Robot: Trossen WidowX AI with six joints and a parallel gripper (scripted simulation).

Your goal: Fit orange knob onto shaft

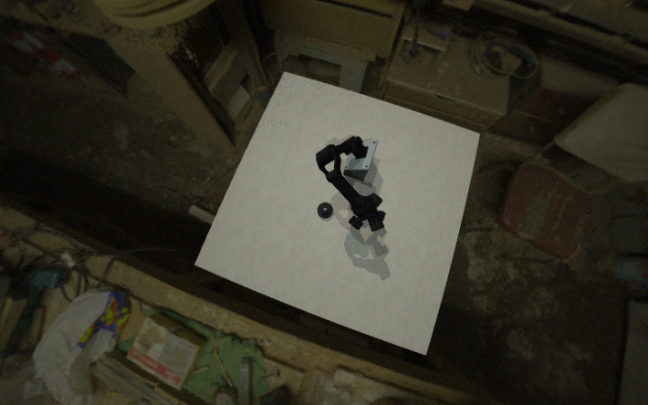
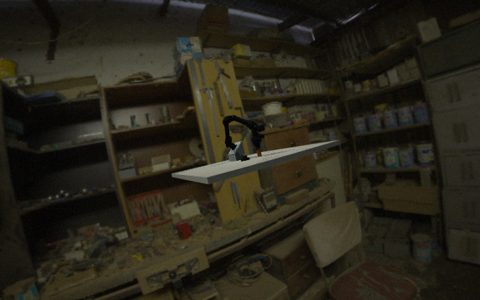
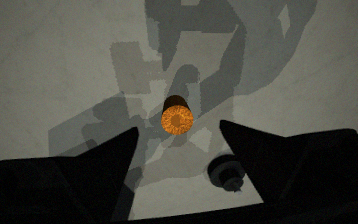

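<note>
Right now my gripper tip is 3 cm above the orange knob. From my gripper tip the other things lie so: round dark pedestal (19 cm to the right, 5 cm below, 2 cm ahead).
</note>
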